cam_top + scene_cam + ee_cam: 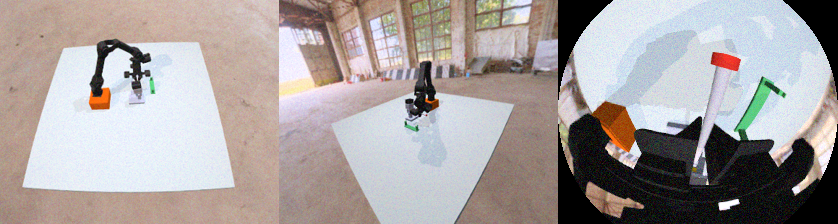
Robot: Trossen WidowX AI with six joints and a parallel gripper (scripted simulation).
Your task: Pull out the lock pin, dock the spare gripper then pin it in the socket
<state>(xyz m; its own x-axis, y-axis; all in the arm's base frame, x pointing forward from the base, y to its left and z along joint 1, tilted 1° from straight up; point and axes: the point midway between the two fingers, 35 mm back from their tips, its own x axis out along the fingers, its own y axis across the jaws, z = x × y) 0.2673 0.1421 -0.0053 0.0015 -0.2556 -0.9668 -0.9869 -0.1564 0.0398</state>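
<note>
My gripper tip is 110 mm to the left of the mount and 10 mm short of it. The rest, counted from my gripper tip: spare gripper (110 mm to the right, 80 mm above, 10 mm ahead); green bar (110 mm ahead, 20 mm to the left, 20 mm below).
</note>
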